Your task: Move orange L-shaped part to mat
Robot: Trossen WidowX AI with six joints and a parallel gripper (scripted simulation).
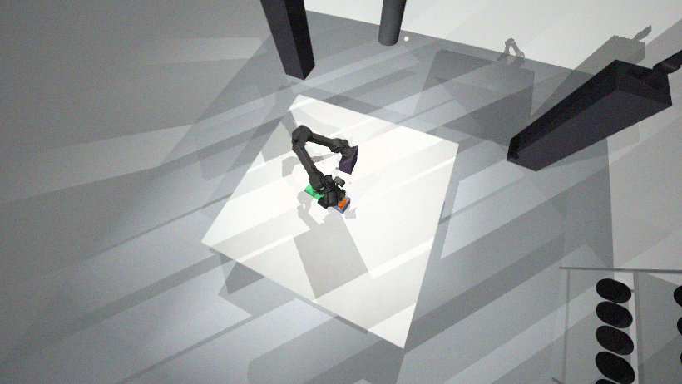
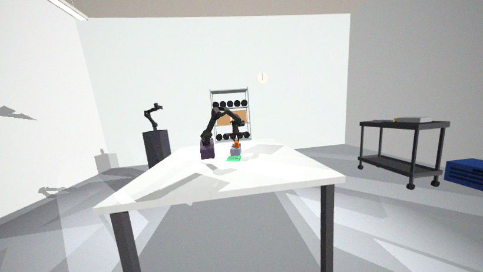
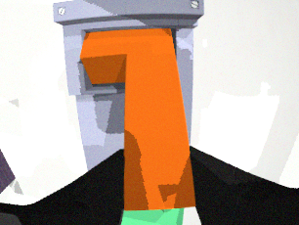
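Right now the green mat is 14 cm to the right of my gripper tip, 13 cm below it and 3 cm behind it. Round my gripper tip: orange L-shaped part: 3 cm to the left, 3 cm below, 1 cm behind.
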